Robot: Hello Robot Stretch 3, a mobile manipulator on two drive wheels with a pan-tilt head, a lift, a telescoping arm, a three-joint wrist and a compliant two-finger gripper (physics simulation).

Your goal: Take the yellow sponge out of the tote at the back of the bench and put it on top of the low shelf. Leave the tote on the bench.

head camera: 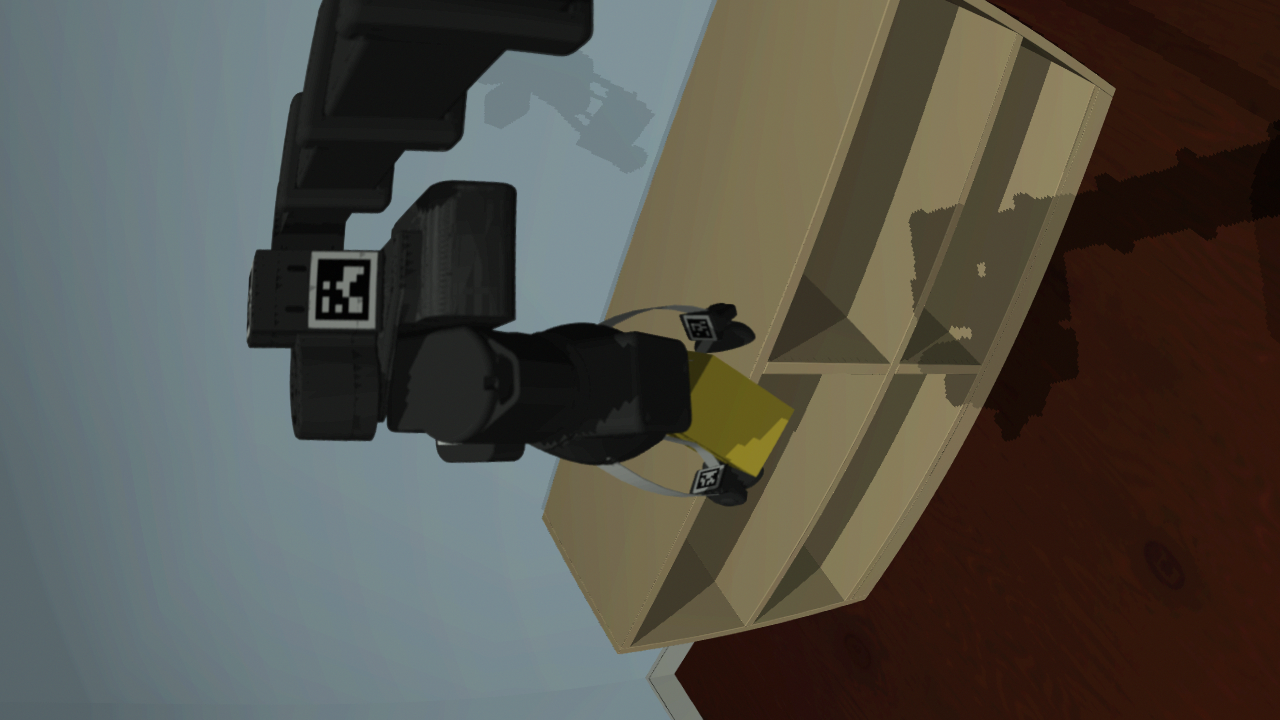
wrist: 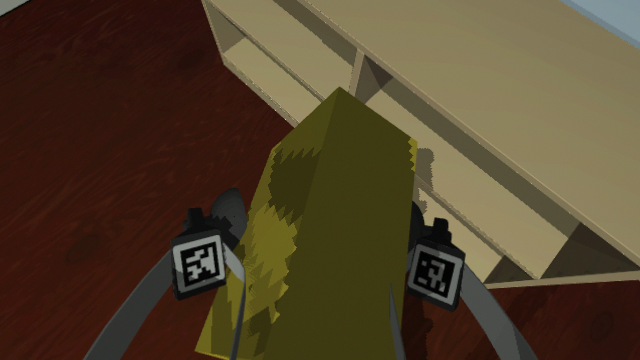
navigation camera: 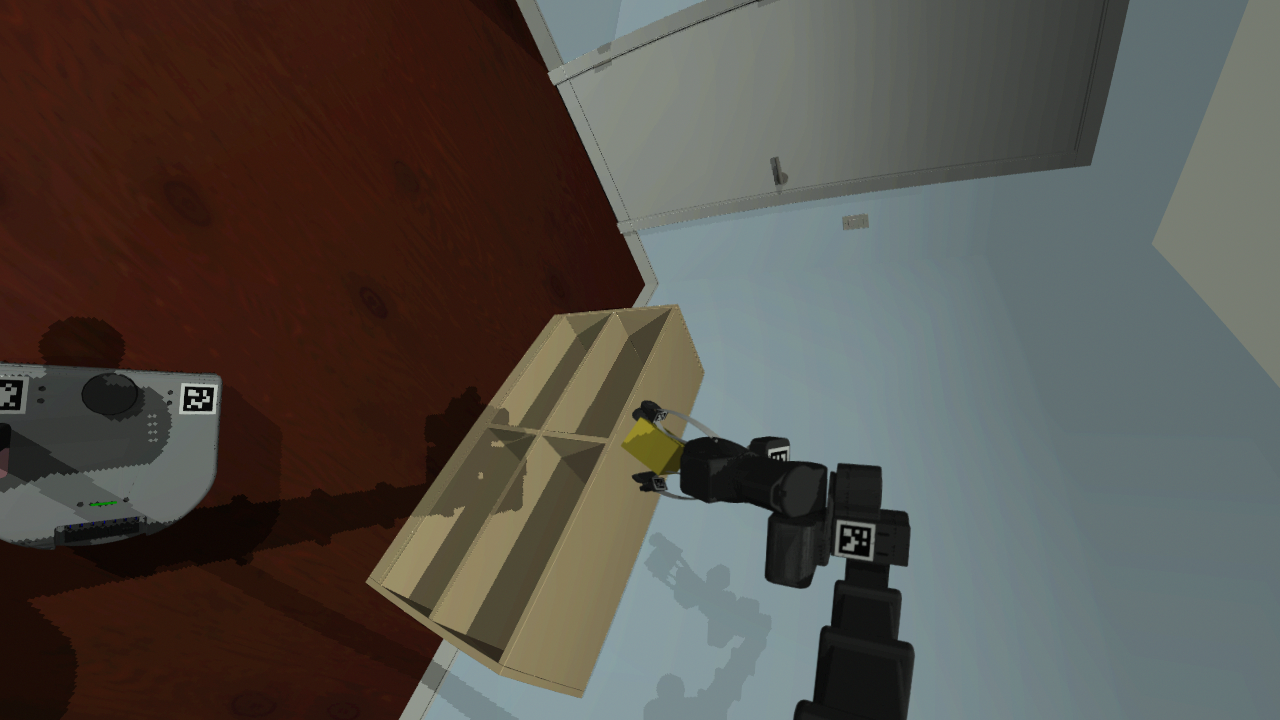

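Pixels of known places: robot's base, link origin: (navigation camera: pixel 111 392).
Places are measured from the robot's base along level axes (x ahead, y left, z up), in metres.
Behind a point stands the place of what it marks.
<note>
The yellow sponge (head camera: pixel 738 413) @[x -0.012, y -0.454, z 0.995 m] (navigation camera: pixel 651 447) @[x -0.011, y -0.456, z 0.999 m] (wrist: pixel 355 200) is a long block held tilted between the two fingertips of my gripper (head camera: pixel 733 410) @[x -0.018, y -0.521, z 0.944 m] (navigation camera: pixel 644 445) @[x -0.018, y -0.521, z 0.944 m] (wrist: pixel 316 218) @[x -0.018, y -0.521, z 0.944 m], which is shut on it. The low shelf (head camera: pixel 760 116) @[x -0.409, y -0.883, z 0.610 m] (navigation camera: pixel 572 608) @[x -0.497, y -0.789, z 0.610 m] (wrist: pixel 500 75) is a tan unit with open compartments and a flat top. In the head view the sponge overlaps the top's front edge and an upper compartment; in the wrist view its far end overlaps the shelf front. It appears apart from the shelf, but the exact height is unclear. The tote and the bench do not show.
A pale blue wall (head camera: pixel 179 537) @[x 0.207, y -1.717, z 1.409 m] (navigation camera: pixel 984 402) @[x 0.054, y -1.590, z 1.621 m] stands behind the shelf. A grey door (navigation camera: pixel 850 107) @[x 1.193, y -1.558, z 1.243 m] is beyond the shelf's far end. Dark red wood floor (head camera: pixel 1118 447) @[x 0.077, y -0.653, z 0.000 m] (navigation camera: pixel 268 179) @[x 0.545, y -0.224, z 0.000 m] (wrist: pixel 125 125) lies in front. My base (navigation camera: pixel 179 465) @[x -0.131, y -0.106, z 0.160 m] shows at the left in the navigation view.
</note>
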